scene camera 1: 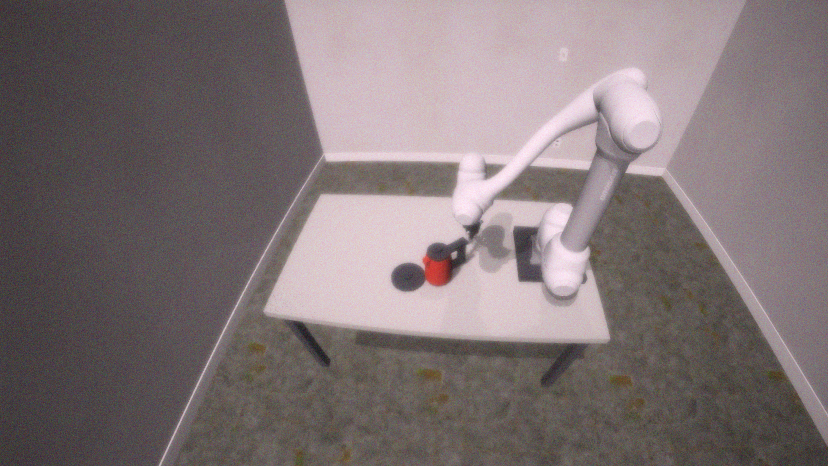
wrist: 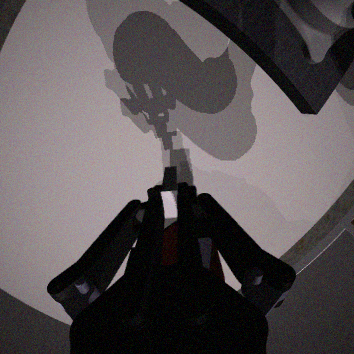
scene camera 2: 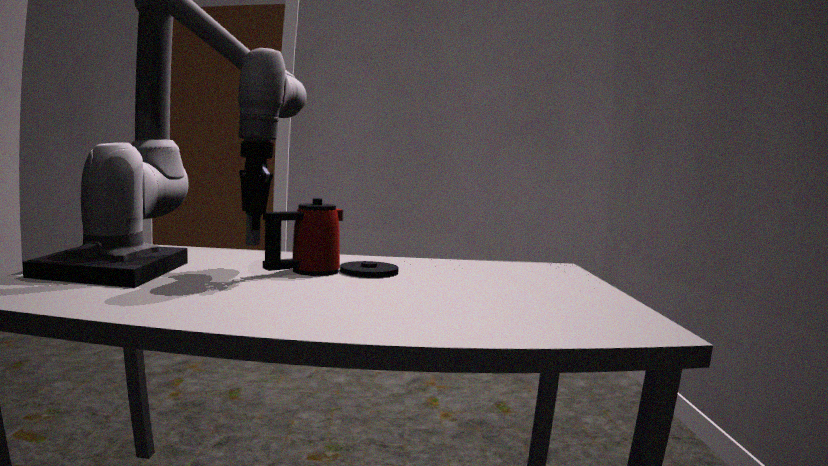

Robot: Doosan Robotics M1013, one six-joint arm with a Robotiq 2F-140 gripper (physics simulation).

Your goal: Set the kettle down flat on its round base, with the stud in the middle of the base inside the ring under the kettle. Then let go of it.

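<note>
The red kettle (scene camera 1: pixel 438 270) (scene camera 2: pixel 316 240) with black lid stands upright on the table, beside its round black base (scene camera 1: pixel 399 282) (scene camera 2: pixel 379 270). The kettle's black handle (scene camera 2: pixel 272 243) points toward the robot's side. The base lies flat, with a small stud (scene camera 2: pixel 369 263) in its middle. The ring under the kettle is hidden. My gripper (scene camera 1: pixel 470 245) (scene camera 2: pixel 252 236) (wrist: pixel 171 176) points down and is shut with nothing between its fingers. In the second scene view its fingertips are just left of the handle, at the height of its upper part. A red part of the kettle (wrist: pixel 170 246) shows behind the fingers in the wrist view.
The white table (scene camera 1: pixel 359 231) (scene camera 2: pixel 463 306) carries the kettle and base. The arm's black mounting plate (scene camera 1: pixel 526 269) (scene camera 2: pixel 81 272) (wrist: pixel 280 65) is on the handle side. The arm's and gripper's shadows fall on the table between plate and kettle. Walls stand around the table.
</note>
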